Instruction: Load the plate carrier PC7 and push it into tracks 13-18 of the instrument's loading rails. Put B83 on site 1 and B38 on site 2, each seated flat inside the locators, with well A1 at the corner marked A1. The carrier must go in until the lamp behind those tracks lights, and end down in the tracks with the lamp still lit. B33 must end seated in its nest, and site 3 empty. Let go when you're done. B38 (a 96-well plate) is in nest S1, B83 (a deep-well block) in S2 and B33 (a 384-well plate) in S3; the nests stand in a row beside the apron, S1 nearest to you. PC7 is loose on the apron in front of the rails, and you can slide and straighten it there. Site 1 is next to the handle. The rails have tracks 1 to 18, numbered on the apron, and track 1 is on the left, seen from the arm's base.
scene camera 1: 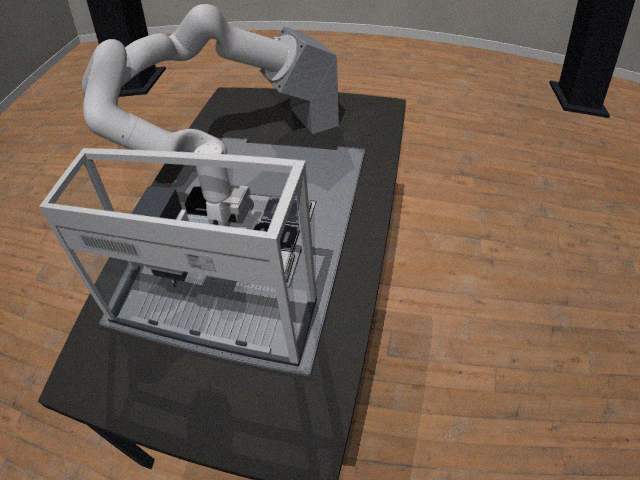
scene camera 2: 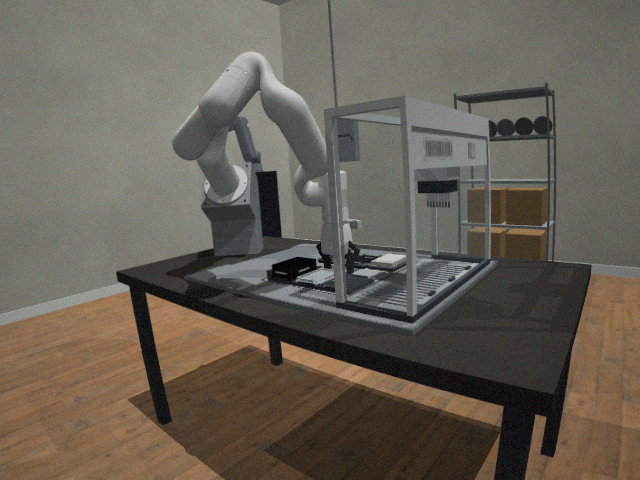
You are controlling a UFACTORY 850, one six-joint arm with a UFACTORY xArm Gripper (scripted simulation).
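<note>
Black deep-well block B83 point(scene camera 2: 289, 269) in sight.
</note>
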